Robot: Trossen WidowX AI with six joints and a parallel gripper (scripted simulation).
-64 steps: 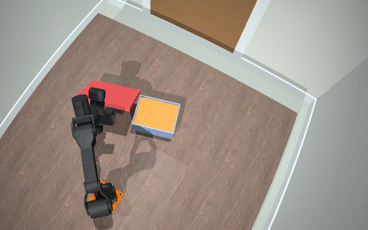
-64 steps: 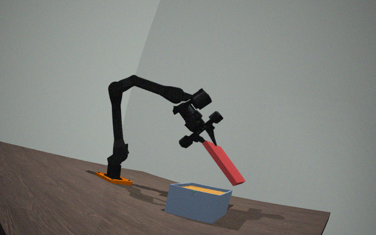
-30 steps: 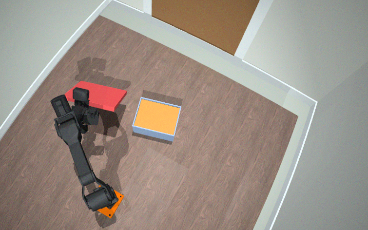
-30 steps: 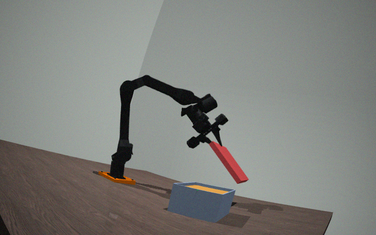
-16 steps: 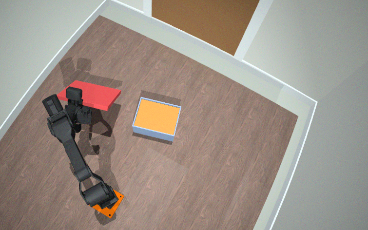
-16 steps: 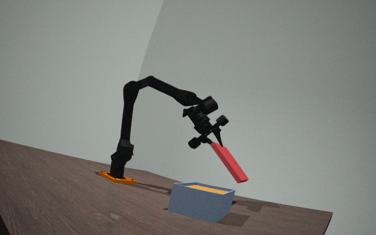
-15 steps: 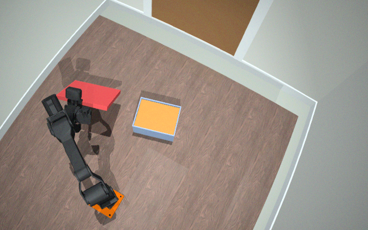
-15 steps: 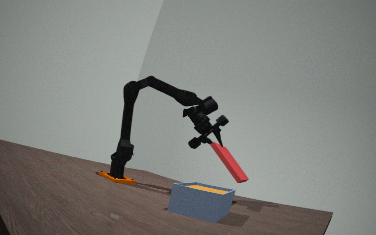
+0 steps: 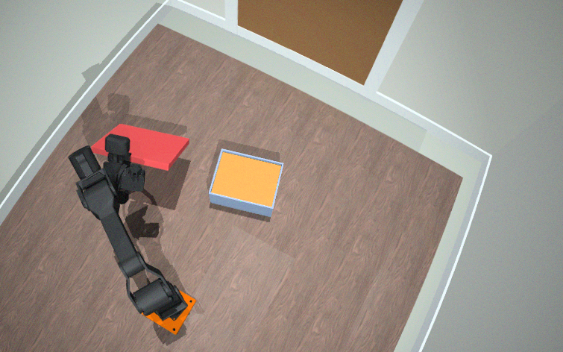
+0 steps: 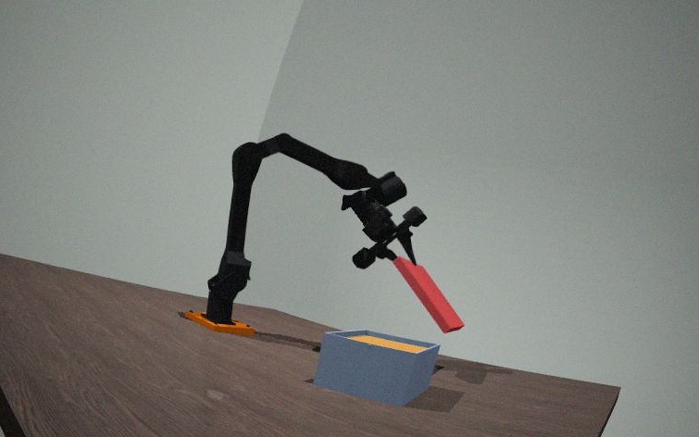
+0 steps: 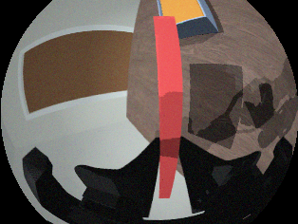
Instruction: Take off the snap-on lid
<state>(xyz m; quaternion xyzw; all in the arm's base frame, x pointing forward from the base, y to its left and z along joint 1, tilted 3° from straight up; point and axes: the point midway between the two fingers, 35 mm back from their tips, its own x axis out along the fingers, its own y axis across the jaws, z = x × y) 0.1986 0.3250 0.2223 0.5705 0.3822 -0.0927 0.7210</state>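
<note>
The red lid lies 60 mm ahead of my gripper tip, 30 mm to the left of it and 50 mm below it. The rest, counted from my gripper tip: blue storage box 200 mm ahead, 250 mm to the right, 180 mm below.
</note>
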